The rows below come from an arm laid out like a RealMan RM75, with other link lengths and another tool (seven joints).
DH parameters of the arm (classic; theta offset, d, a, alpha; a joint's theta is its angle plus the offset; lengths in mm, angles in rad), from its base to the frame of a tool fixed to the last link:
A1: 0 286.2 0 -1.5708
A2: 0 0 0 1.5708
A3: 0 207.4 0 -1.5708
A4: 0 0 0 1.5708
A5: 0 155.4 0 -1.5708
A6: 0 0 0 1.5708
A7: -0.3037 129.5 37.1 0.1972
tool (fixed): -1.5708 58.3 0 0
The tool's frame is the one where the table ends.
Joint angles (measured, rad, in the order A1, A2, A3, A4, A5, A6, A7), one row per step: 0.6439 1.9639 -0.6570 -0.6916 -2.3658 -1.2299 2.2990; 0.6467 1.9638 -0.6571 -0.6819 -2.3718 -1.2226 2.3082; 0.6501 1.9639 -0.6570 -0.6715 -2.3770 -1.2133 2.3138; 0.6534 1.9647 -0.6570 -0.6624 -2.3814 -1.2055 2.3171; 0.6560 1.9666 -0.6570 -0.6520 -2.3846 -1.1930 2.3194; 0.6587 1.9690 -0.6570 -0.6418 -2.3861 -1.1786 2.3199; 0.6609 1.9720 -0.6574 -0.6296 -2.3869 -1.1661 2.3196; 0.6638 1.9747 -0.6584 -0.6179 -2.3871 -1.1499 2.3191; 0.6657 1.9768 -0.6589 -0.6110 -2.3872 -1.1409 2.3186; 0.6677 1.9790 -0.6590 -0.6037 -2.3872 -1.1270 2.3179; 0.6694 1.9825 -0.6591 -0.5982 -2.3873 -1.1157 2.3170; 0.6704 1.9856 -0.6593 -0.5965 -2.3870 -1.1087 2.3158; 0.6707 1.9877 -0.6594 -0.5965 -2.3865 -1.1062 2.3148; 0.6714 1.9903 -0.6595 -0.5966 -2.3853 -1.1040 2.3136
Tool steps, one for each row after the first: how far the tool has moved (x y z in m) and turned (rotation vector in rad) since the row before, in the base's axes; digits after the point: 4 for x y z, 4 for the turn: 0.0009 -0.0006 -0.0014 -0.0020 0.0007 -0.0127; 0.0009 -0.0001 -0.0013 -0.0008 -0.0008 -0.0096; 0.0005 -0.0001 -0.0015 -0.0016 -0.0008 -0.0065; 0.0009 0.0001 -0.0018 0.0014 -0.0011 -0.0076; 0.0007 0.0005 -0.0018 0.0034 -0.0012 -0.0058; 0.0006 -0.0003 -0.0026 -0.0001 0.0010 -0.0062; 0.0006 0.0005 -0.0021 0.0034 -0.0013 -0.0053; 0.0002 0.0002 -0.0015 0.0012 -0.0002 -0.0027; 0.0006 0.0008 -0.0012 0.0053 -0.0022 -0.0036; 0.0001 0.0005 -0.0016 0.0034 -0.0010 -0.0023; -0.0002 0.0005 -0.0010 0.0027 -0.0008 0.0001; -0.0003 0.0002 -0.0007 0.0009 0.0002 0.0008; -0.0007 0.0003 -0.0009 0.0007 0.0012 0.0015
